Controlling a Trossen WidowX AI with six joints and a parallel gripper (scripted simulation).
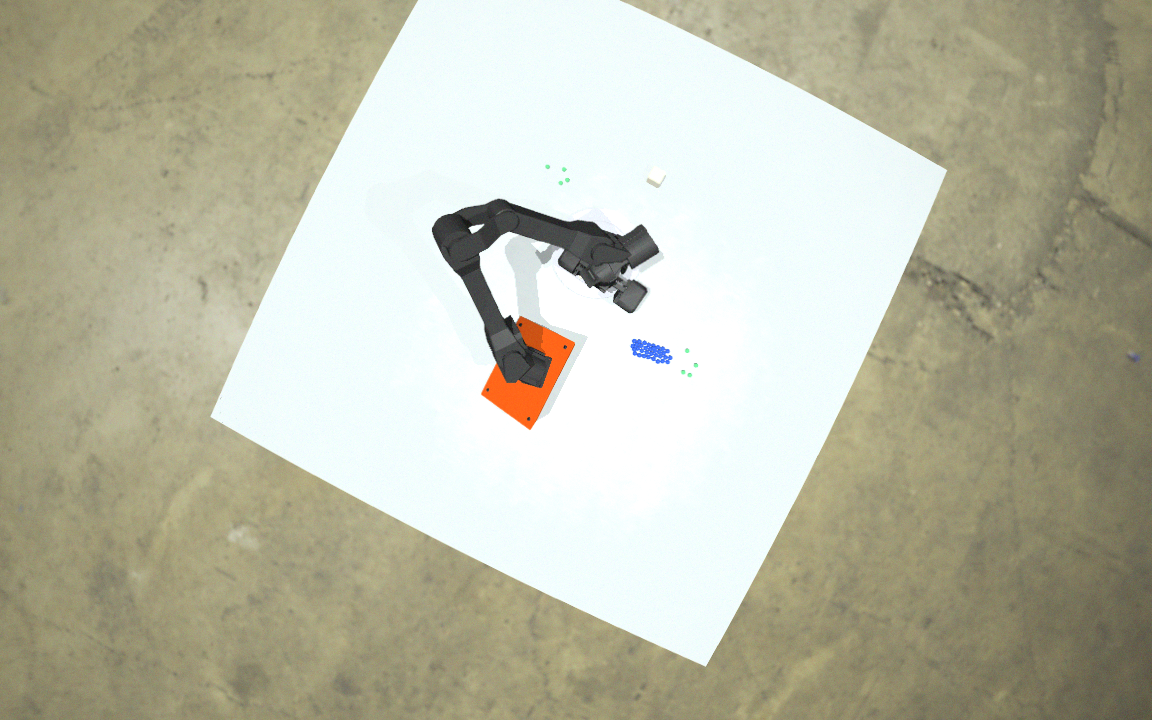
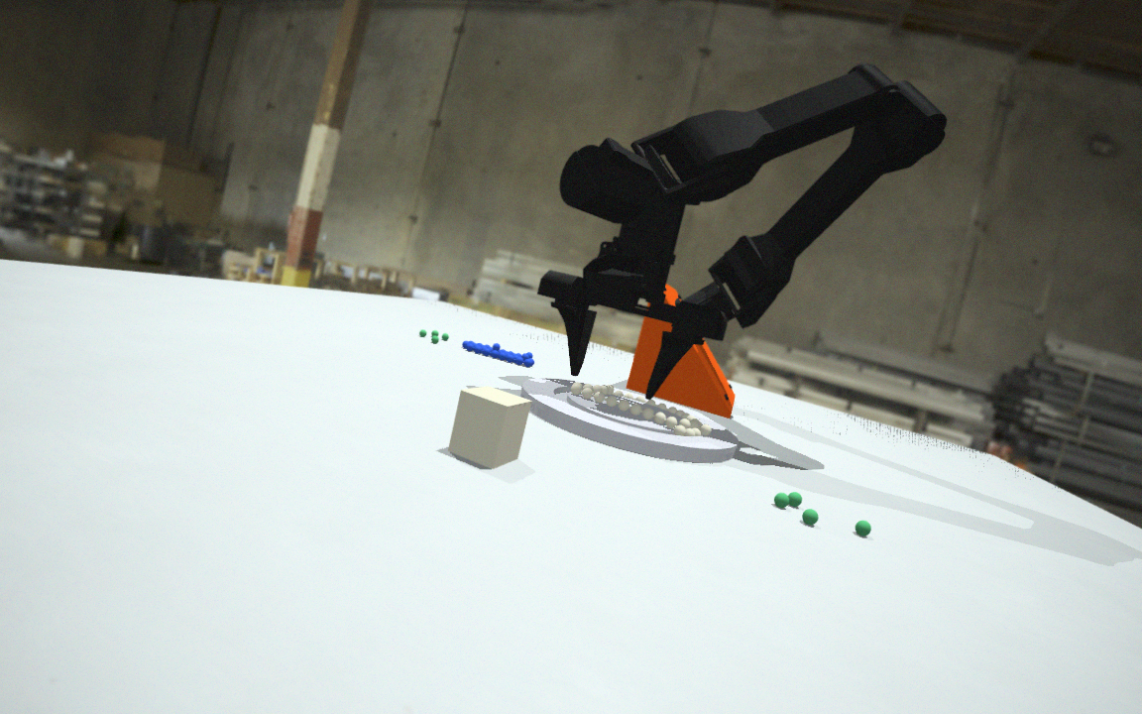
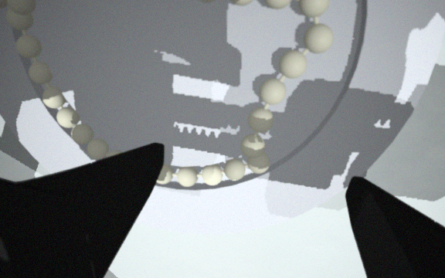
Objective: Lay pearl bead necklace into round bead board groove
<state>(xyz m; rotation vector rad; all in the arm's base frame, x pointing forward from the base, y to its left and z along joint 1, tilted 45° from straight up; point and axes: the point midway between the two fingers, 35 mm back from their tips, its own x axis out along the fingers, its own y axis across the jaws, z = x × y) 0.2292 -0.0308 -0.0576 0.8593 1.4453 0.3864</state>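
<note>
Right now the round bead board is 60 mm ahead of my gripper tip, 30 mm to the left of it and 10 mm below it. The rest, counted from my gripper tip: cream cube (260 mm ahead, 40 mm to the right).
</note>
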